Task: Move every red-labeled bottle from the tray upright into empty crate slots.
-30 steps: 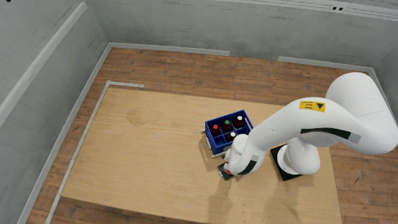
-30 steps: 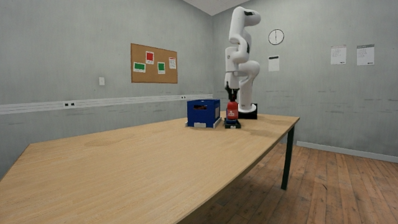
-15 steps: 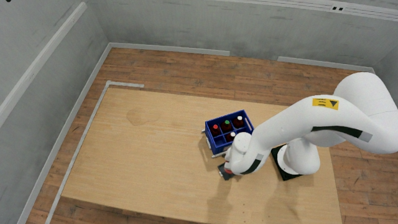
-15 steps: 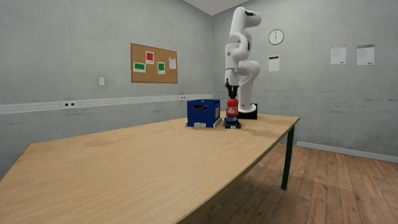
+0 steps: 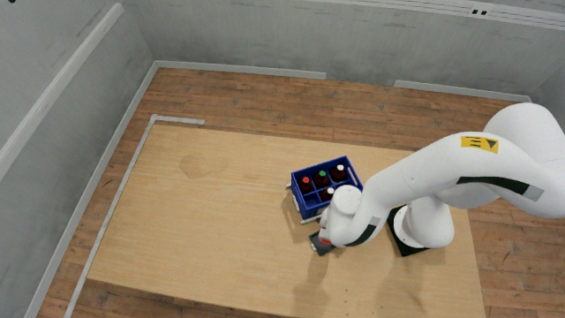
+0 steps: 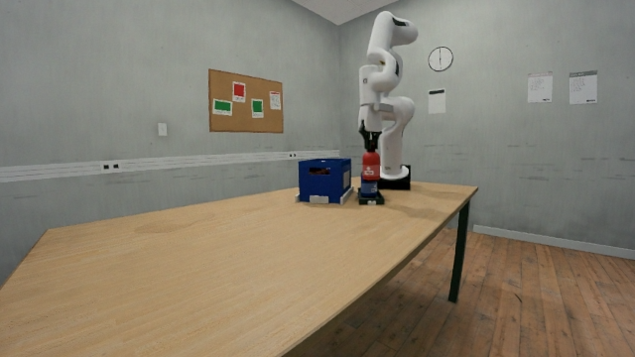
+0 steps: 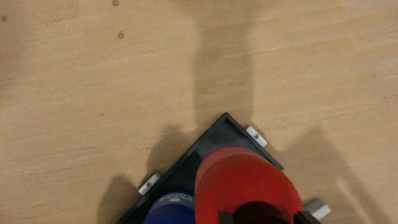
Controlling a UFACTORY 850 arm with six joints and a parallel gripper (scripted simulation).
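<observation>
My gripper is now 7 cm above the red-labeled bottle. The rest, counted from my hand: blue-labeled bottle (16 cm below, 8 cm behind, 5 cm to the right); then green-labeled bottle (16 cm below, 15 cm behind, 9 cm to the right); then dark tray (23 cm below, 8 cm behind, 5 cm to the right).
</observation>
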